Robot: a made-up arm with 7 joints.
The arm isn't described. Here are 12 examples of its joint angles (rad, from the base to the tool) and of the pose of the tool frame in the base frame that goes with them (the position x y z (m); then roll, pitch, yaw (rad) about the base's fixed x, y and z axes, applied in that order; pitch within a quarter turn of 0, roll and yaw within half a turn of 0).
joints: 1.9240 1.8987 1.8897 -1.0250 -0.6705 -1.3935 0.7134
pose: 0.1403 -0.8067 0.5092 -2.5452 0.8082 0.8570
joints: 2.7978 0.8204 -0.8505 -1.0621 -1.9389 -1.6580 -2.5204
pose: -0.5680 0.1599 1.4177 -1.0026 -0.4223 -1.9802
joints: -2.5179 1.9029 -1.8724 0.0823 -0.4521 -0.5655 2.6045
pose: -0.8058 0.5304 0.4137 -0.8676 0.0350 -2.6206
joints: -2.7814 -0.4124 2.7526 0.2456 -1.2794 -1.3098 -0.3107
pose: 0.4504 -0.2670 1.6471 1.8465 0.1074 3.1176
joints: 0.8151 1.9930 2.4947 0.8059 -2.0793 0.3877 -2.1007
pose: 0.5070 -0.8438 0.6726 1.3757 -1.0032 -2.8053
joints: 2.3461 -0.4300 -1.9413 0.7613 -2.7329 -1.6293 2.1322
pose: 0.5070 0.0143 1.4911 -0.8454 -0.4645 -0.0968
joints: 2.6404 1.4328 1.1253 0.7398 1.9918 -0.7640 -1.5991
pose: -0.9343 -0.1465 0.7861 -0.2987 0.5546 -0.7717
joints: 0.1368 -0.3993 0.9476 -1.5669 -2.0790 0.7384 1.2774
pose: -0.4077 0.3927 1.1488 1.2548 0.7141 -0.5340
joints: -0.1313 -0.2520 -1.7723 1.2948 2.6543 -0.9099 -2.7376
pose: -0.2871 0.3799 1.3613 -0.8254 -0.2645 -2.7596
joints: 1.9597 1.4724 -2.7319 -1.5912 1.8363 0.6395 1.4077
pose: -0.3036 -0.5494 0.3805 0.1982 -0.1386 -0.8002
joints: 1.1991 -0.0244 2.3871 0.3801 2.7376 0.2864 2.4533
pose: -0.1321 0.1472 1.7906 3.0584 -0.1612 -0.4613
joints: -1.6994 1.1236 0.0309 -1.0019 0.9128 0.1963 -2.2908
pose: -0.0137 0.5708 1.5241 2.9929 -0.2215 -1.1661
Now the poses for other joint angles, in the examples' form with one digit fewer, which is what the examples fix.
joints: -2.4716 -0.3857 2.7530 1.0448 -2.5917 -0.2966 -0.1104
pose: 0.611 -0.387 1.367 1.508 0.182 -2.012
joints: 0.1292 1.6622 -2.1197 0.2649 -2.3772 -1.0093 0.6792
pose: 1.007 0.012 0.693 1.263 1.189 -0.800
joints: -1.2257 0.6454 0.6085 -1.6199 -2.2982 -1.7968 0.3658
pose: -0.109 0.013 1.512 2.488 0.446 -1.150
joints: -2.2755 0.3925 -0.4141 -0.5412 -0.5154 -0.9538 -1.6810
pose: 0.066 0.183 1.733 -2.229 0.910 1.015
